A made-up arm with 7 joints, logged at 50 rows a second.
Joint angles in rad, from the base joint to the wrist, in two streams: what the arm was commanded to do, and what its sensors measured. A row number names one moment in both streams.
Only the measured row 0 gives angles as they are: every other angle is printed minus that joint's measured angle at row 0.
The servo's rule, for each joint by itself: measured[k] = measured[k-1] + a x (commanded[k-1-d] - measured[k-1]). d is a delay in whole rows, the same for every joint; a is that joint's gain. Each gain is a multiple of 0.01, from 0.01 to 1. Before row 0 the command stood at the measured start. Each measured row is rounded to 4 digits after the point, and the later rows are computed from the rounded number. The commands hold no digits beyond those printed.
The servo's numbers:
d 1
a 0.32 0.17 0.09 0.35 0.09 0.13 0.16
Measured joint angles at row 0: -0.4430 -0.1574 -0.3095 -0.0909 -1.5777 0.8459 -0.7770
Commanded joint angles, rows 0 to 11: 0.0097 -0.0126 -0.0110 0.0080 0.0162 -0.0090 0.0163; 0.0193 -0.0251 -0.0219 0.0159 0.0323 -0.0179 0.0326; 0.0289 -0.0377 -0.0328 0.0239 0.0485 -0.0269 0.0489; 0.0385 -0.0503 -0.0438 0.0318 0.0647 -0.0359 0.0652; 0.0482 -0.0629 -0.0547 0.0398 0.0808 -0.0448 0.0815; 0.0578 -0.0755 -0.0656 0.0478 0.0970 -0.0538 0.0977; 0.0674 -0.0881 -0.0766 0.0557 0.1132 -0.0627 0.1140; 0.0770 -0.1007 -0.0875 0.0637 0.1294 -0.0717 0.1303; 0.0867 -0.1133 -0.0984 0.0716 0.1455 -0.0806 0.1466; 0.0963 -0.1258 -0.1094 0.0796 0.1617 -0.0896 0.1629; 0.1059 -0.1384 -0.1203 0.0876 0.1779 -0.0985 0.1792; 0.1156 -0.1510 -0.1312 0.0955 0.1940 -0.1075 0.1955
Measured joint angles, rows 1 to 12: 0.0000 0.0000 0.0000 0.0000 0.0000 0.0000 0.0000; 0.0031 -0.0021 -0.0010 0.0028 0.0015 -0.0012 0.0026; 0.0083 -0.0060 -0.0029 0.0074 0.0043 -0.0034 0.0074; 0.0149 -0.0114 -0.0056 0.0132 0.0083 -0.0065 0.0140; 0.0225 -0.0180 -0.0090 0.0197 0.0134 -0.0103 0.0222; 0.0307 -0.0256 -0.0131 0.0267 0.0195 -0.0148 0.0317; 0.0394 -0.0341 -0.0178 0.0341 0.0265 -0.0199 0.0423; 0.0484 -0.0433 -0.0231 0.0417 0.0343 -0.0255 0.0538; 0.0576 -0.0531 -0.0289 0.0494 0.0429 -0.0315 0.0660; 0.0669 -0.0633 -0.0352 0.0572 0.0521 -0.0379 0.0789; 0.0763 -0.0739 -0.0419 0.0650 0.0620 -0.0446 0.0923; 0.0858 -0.0849 -0.0490 0.0729 0.0724 -0.0516 0.1062
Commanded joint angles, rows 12 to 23: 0.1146 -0.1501 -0.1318 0.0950 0.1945 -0.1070 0.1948; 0.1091 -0.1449 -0.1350 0.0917 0.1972 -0.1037 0.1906; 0.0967 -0.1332 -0.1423 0.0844 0.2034 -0.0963 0.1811; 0.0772 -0.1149 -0.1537 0.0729 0.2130 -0.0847 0.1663; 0.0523 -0.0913 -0.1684 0.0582 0.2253 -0.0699 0.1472; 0.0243 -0.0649 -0.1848 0.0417 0.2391 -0.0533 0.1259; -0.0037 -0.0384 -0.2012 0.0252 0.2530 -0.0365 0.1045; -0.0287 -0.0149 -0.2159 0.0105 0.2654 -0.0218 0.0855; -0.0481 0.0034 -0.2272 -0.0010 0.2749 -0.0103 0.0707; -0.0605 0.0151 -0.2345 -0.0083 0.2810 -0.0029 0.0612; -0.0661 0.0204 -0.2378 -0.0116 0.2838 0.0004 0.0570; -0.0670 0.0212 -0.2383 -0.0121 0.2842 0.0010 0.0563
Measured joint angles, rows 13 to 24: 0.0953 -0.0961 -0.0564 0.0808 0.0833 -0.0589 0.1205; 0.1015 -0.1053 -0.0632 0.0858 0.0933 -0.0652 0.1324; 0.1039 -0.1120 -0.0697 0.0879 0.1027 -0.0702 0.1417; 0.1016 -0.1156 -0.0762 0.0867 0.1118 -0.0736 0.1480; 0.0938 -0.1155 -0.0832 0.0819 0.1209 -0.0750 0.1509; 0.0805 -0.1114 -0.0909 0.0736 0.1303 -0.0743 0.1503; 0.0625 -0.1035 -0.0994 0.0624 0.1401 -0.0716 0.1464; 0.0413 -0.0924 -0.1086 0.0494 0.1503 -0.0670 0.1397; 0.0189 -0.0792 -0.1183 0.0358 0.1607 -0.0611 0.1310; -0.0025 -0.0652 -0.1281 0.0229 0.1710 -0.0545 0.1214; -0.0211 -0.0515 -0.1377 0.0120 0.1809 -0.0478 0.1118; -0.0355 -0.0393 -0.1467 0.0037 0.1902 -0.0415 0.1030
